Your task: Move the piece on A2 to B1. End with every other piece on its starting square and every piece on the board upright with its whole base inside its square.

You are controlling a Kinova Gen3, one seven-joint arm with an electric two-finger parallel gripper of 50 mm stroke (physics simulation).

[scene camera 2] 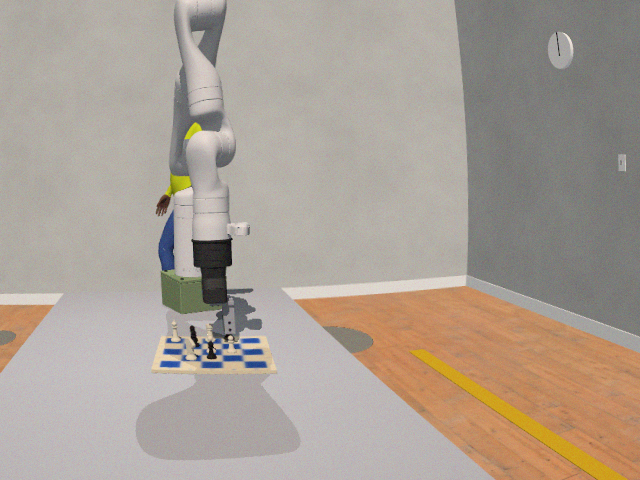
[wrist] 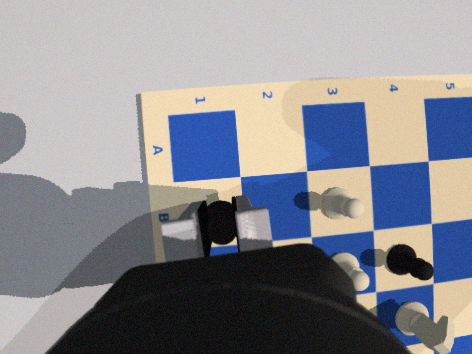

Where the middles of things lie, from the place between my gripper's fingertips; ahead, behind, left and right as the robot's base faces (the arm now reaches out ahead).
Labels:
I see my gripper 70 mm short of the chessboard (wrist: 391, 141), 40 mm to the left of it and 20 mm above it. Also, from my hand: black rook (wrist: 221, 229) (right at my hand).

